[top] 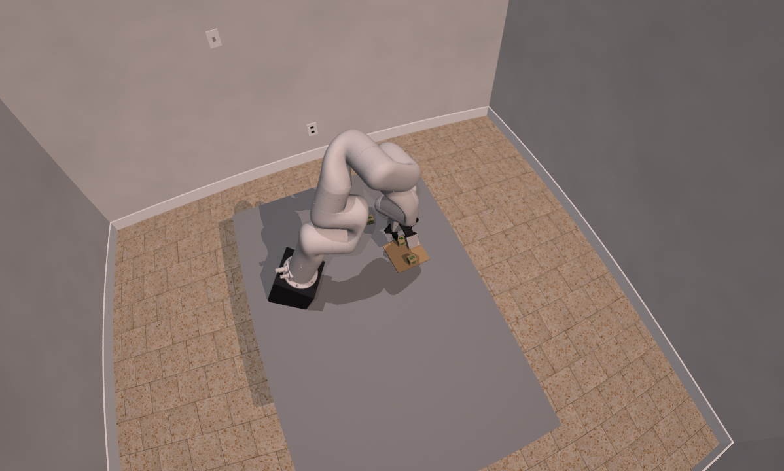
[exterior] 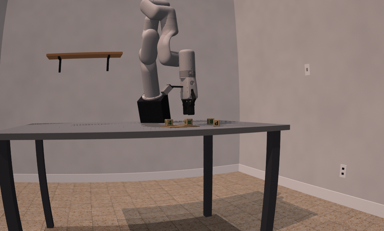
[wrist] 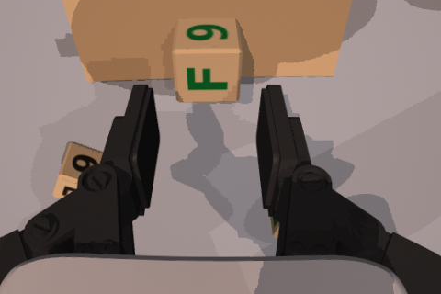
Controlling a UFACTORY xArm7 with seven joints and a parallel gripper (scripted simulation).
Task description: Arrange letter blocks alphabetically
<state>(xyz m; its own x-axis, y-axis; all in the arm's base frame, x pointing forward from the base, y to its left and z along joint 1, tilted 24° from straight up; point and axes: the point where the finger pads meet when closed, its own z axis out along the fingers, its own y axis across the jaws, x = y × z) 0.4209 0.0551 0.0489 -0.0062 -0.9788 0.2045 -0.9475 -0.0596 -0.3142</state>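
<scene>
Now: the wooden block 90 mm ahead of my hand, 90 mm to the left of it and 60 mm below it. The rest, counted from my hand: mat: 50 mm to the right, 70 mm below.
</scene>
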